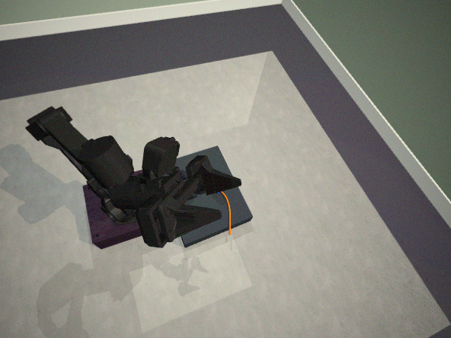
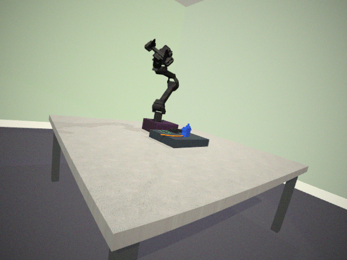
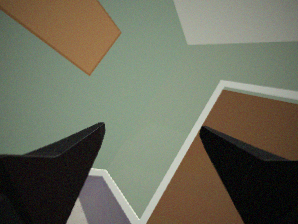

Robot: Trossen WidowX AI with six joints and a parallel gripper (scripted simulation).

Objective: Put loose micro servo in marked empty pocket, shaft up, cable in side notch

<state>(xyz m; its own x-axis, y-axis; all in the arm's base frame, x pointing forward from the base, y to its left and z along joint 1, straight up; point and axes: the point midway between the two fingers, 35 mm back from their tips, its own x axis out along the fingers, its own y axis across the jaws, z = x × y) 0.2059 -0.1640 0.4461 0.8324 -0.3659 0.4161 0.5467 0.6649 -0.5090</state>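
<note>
The deck is 6 cm ahead of my gripper tip, 24 cm to the left of it and 52 cm below it.
</note>
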